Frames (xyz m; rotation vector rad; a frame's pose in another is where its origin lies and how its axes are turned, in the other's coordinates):
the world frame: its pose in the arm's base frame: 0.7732 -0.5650 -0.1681 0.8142 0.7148 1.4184
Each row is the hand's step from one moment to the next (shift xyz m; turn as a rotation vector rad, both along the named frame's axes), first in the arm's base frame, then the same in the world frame.
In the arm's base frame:
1: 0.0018 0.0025 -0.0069 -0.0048 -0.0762 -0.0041
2: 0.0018 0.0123 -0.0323 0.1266 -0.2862 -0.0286
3: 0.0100 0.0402 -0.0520 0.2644 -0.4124 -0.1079
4: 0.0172 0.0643 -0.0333 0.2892 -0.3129 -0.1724
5: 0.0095 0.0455 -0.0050 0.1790 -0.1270 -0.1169
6: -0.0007 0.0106 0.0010 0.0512 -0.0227 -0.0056
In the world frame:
1: 0.0022 -0.0068 -0.0025 -0.0764 0.0006 -0.0017
2: 0.0108 -0.0281 -0.0171 -0.2820 -0.0889 0.1065
3: 0.0380 -0.0495 -0.0229 -0.4063 -0.2291 0.1847
4: 0.0633 -0.0384 -0.0080 -0.3091 -0.2983 0.1636
5: 0.0455 -0.0102 0.0024 -0.1252 -0.1943 0.0917
6: 0.0106 0.0010 -0.0007 -0.0209 -0.0327 0.0408

